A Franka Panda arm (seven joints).
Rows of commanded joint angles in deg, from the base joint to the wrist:
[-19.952, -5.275, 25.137, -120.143, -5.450, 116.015, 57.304]
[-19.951, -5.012, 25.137, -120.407, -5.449, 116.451, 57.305]
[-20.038, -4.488, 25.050, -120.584, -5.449, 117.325, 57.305]
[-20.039, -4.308, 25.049, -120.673, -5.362, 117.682, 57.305]
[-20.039, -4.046, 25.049, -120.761, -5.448, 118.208, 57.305]
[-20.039, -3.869, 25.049, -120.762, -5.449, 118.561, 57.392]
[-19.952, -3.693, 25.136, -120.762, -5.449, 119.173, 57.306]
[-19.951, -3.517, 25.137, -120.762, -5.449, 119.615, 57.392]
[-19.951, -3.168, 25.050, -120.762, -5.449, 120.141, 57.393]
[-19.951, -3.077, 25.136, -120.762, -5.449, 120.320, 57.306]
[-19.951, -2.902, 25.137, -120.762, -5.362, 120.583, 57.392]
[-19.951, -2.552, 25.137, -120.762, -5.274, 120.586, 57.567]
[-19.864, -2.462, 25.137, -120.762, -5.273, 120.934, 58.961]
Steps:
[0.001, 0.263, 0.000, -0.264, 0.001, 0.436, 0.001]
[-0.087, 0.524, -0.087, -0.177, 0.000, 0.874, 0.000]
[-0.001, 0.180, -0.001, -0.089, 0.087, 0.357, 0.000]
[0.000, 0.262, 0.000, -0.088, -0.086, 0.526, 0.000]
[0.000, 0.177, 0.000, -0.001, -0.001, 0.353, 0.087]
[0.087, 0.176, 0.087, 0.000, 0.000, 0.612, -0.086]
[0.001, 0.176, 0.001, 0.000, 0.000, 0.442, 0.086]
[0.000, 0.349, -0.087, 0.000, 0.000, 0.526, 0.001]
[0.000, 0.091, 0.086, 0.000, 0.000, 0.179, -0.087]
[0.000, 0.175, 0.001, 0.000, 0.087, 0.263, 0.086]
[0.000, 0.350, 0.000, 0.000, 0.088, 0.003, 0.175]
[0.087, 0.090, 0.000, 0.000, 0.001, 0.348, 1.394]

